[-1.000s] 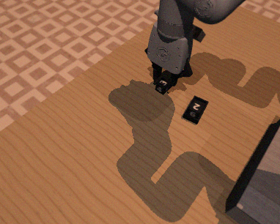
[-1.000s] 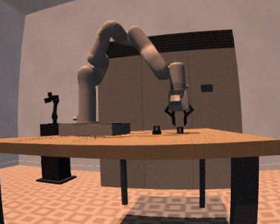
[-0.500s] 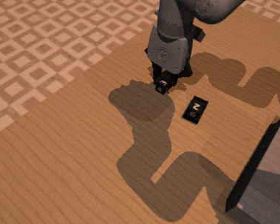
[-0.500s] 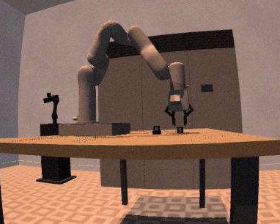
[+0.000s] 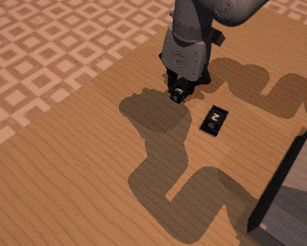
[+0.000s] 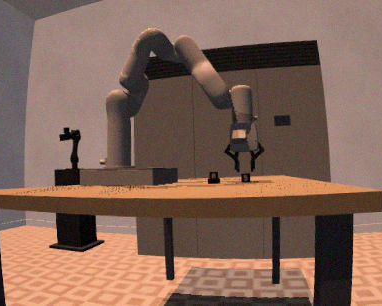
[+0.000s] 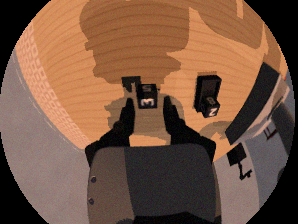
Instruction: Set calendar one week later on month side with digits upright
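Right now the black cube is 40 mm below my hand. From my hand the other things lie so: black digit cube: 120 mm behind, 20 mm to the left, 30 mm below.
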